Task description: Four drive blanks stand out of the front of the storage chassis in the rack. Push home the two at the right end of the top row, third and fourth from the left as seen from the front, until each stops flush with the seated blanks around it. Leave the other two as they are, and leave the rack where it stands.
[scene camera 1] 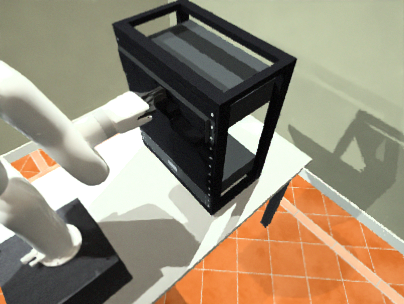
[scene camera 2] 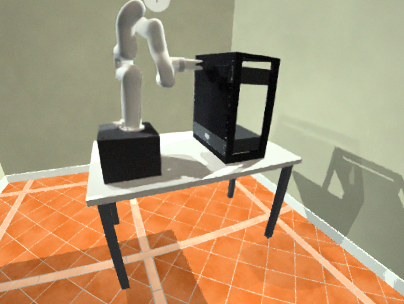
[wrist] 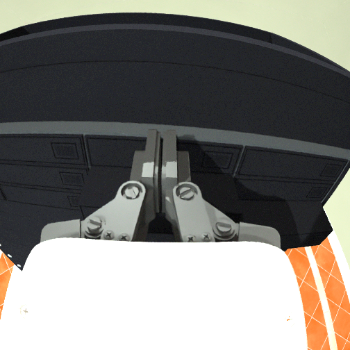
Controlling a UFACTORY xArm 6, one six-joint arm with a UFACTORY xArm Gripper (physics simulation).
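Where they show: gripper, fingertip midpoint: [scene camera 1: 163, 91] [scene camera 2: 211, 65]; arm's base, origin of the base link: [scene camera 1: 60, 245] [scene camera 2: 132, 128].
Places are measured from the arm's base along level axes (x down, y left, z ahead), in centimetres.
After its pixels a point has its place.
Note:
The black rack [scene camera 1: 218, 165] @[z 47.4, x -13.9, y -20.8 cm] [scene camera 2: 231, 115] @[z 46.6, x -7.8, y -20.7 cm] stands upright on the table. The storage chassis [wrist: 110, 128] is in its upper part, with rows of dark drive blanks under a grey edge strip. In the wrist view, the third top-row blank [wrist: 217, 159] is partly shadowed right of the fingers, and the fourth blank [wrist: 290, 162] is at the far right. The second blank [wrist: 112, 150] is partly hidden by the fingers; the first blank [wrist: 40, 147] is at left. My gripper [scene camera 1: 163, 92] @[z 45.3, x -32.5, y -0.7 cm] [scene camera 2: 201, 63] [wrist: 161, 148] is shut and empty, its tips close before the top row near the second-third seam. Contact and each blank's depth are unclear.
The white table [scene camera 1: 125, 185] @[z 30.5, x 21.0, y 16.7 cm] [scene camera 2: 180, 175] @[z 18.4, x 21.0, y -20.5 cm] carries the rack and the black base block [scene camera 1: 95, 265] @[z 4.2, x 0.0, y -12.8 cm] [scene camera 2: 130, 155] @[z -4.4, x 8.0, y -15.3 cm] of the arm. The rack's top panel [wrist: 175, 90] is above the fingers in the wrist view. A wall is behind the rack. A lower dark unit [scene camera 1: 172, 165] @[z 48.2, x 11.5, y 4.3 cm] sits at the rack's bottom.

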